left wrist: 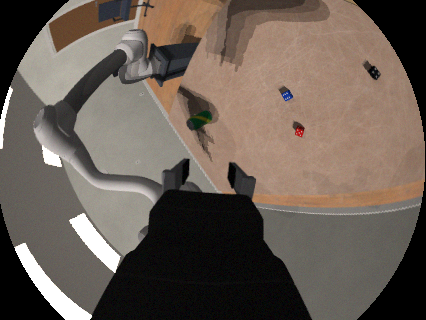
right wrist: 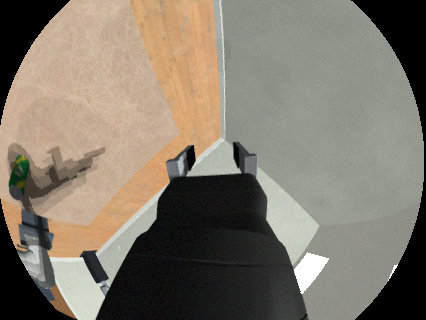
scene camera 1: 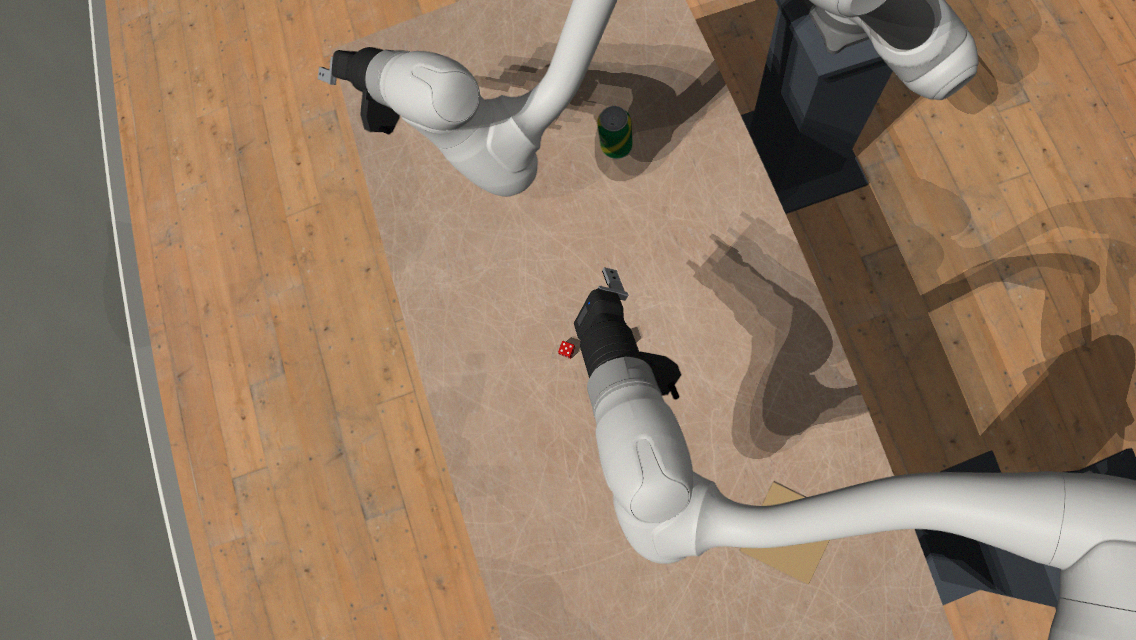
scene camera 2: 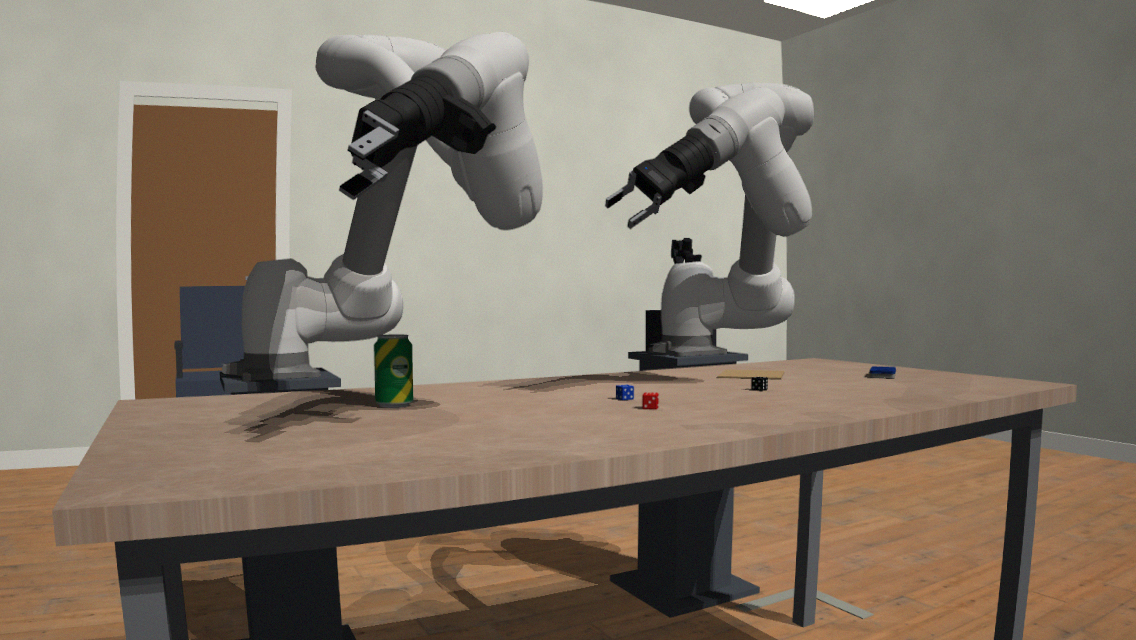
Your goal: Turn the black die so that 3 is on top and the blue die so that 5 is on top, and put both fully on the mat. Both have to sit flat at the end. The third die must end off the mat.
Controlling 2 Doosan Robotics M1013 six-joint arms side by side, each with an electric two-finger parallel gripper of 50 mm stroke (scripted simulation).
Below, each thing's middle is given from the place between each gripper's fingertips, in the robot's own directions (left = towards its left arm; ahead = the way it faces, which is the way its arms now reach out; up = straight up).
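There's a tan mat (scene camera 1: 800, 561), and it's 99 cm to the left of my right hand (scene camera 2: 350, 173), 34 cm below it and 47 cm behind it.
From that same tan mat, my left gripper (scene camera 2: 617, 213) is 340 mm above, 180 mm past and 460 mm to the right of it. Going by its middle, the mat is nearer to my left gripper than to my right hand.
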